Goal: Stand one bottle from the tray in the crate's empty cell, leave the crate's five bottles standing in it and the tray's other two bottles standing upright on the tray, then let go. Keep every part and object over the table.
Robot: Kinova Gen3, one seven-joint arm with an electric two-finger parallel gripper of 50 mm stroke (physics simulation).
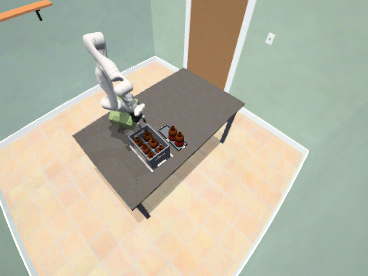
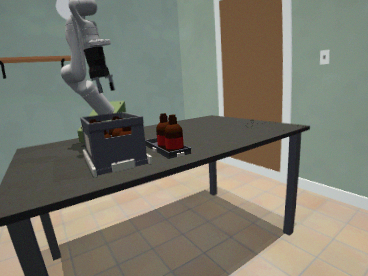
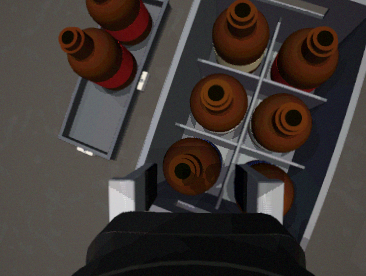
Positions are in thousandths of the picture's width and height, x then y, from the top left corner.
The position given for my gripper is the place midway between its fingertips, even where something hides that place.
I see my gripper (image 3: 534, 654), a red-labelled bottle (image 3: 258, 197) and a red-labelled bottle (image 3: 843, 208).
